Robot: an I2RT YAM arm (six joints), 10 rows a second.
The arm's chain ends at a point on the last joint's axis. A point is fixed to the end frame.
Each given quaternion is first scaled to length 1.
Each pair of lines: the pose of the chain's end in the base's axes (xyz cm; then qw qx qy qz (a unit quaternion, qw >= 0)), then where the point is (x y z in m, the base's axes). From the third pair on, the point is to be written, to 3 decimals.
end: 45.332 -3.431 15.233 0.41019 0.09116 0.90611 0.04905
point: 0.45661 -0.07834 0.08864
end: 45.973 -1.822 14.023 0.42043 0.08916 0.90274 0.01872
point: 0.46296 -0.06595 0.07927
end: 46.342 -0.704 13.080 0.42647 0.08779 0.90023 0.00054
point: 0.467 -0.057 0.072
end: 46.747 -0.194 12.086 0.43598 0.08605 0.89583 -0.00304
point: 0.472 -0.052 0.062
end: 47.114 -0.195 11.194 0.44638 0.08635 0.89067 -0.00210
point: 0.477 -0.052 0.053
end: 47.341 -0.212 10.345 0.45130 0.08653 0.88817 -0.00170
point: 0.480 -0.053 0.045
